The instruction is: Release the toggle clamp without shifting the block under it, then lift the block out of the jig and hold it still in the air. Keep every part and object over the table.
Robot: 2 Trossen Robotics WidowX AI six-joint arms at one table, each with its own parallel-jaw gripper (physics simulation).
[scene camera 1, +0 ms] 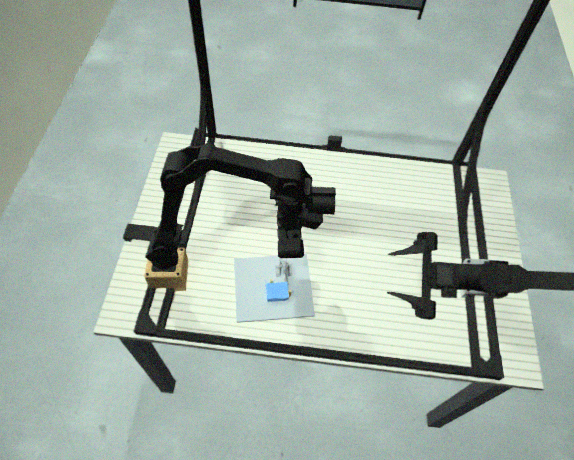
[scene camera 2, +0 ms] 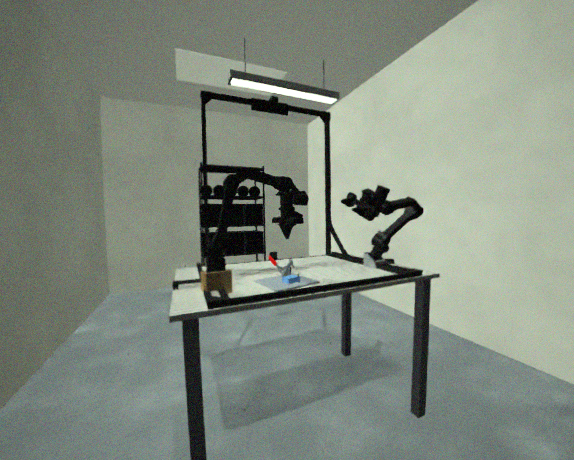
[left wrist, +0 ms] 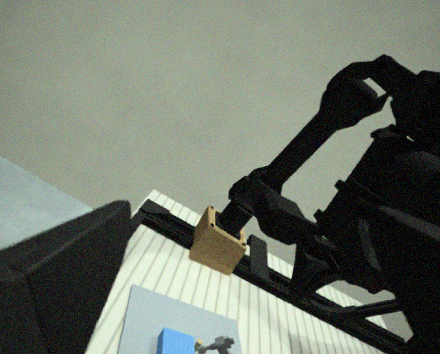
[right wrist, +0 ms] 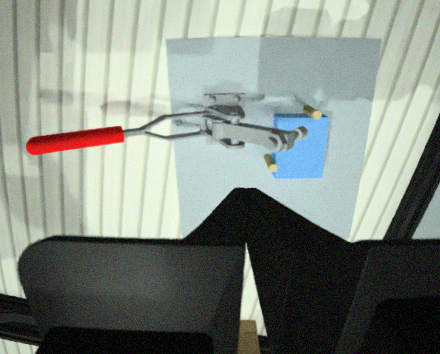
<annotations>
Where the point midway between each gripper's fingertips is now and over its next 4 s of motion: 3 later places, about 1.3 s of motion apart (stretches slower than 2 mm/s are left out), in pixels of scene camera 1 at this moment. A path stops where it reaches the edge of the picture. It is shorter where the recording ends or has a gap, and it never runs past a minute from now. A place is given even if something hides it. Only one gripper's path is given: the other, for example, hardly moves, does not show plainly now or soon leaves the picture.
My right gripper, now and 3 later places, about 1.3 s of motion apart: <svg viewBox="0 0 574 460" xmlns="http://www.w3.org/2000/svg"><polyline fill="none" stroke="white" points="287,240 287,233 288,229 279,266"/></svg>
</annotations>
